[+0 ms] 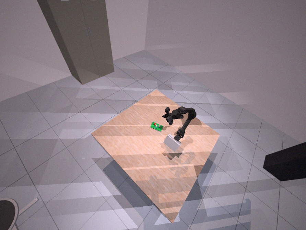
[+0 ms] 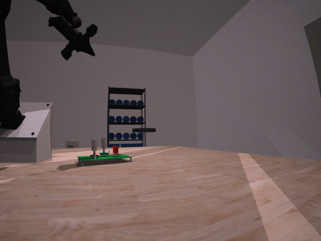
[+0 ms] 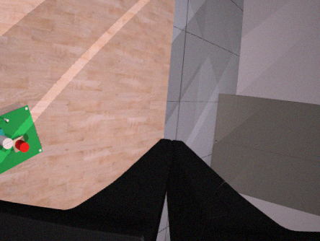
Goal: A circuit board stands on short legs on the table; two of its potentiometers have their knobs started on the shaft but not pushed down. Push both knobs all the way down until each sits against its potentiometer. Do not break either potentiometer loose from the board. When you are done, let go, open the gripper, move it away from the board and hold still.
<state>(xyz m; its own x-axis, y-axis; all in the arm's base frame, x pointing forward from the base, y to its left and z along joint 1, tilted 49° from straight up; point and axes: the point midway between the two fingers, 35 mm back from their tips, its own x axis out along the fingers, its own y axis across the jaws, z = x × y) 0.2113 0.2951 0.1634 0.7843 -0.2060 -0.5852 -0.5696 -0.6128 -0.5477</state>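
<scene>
My gripper tip is now 4 cm short of the knob, 12 cm to the left of it and 37 cm above it.
</scene>
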